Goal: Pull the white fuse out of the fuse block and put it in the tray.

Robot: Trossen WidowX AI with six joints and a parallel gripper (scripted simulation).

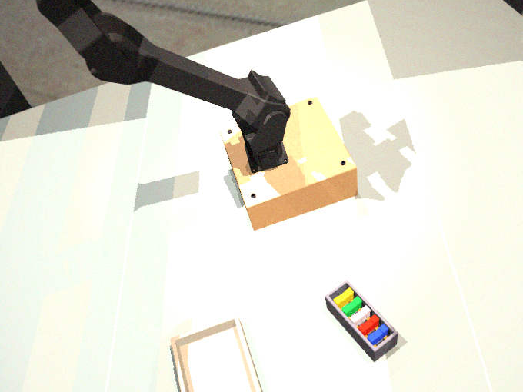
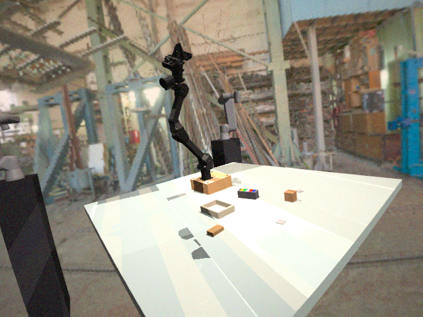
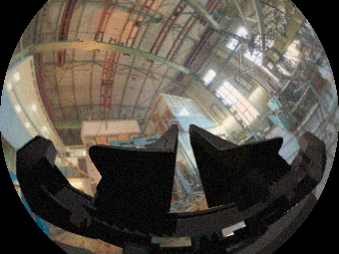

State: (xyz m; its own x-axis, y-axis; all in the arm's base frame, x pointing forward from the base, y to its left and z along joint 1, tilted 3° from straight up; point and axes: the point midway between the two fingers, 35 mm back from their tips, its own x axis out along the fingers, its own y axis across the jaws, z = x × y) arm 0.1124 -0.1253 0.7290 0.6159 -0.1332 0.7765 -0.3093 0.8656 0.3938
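The white fuse is 14 cm ahead of my gripper tip, 22 cm to the left of it and 79 cm below it. From my gripper tip the other things lie so: tan tray: 16 cm ahead, 1 cm to the left, 81 cm below; yellow fuse: 11 cm ahead, 20 cm to the left, 79 cm below; green fuse: 13 cm ahead, 21 cm to the left, 79 cm below.
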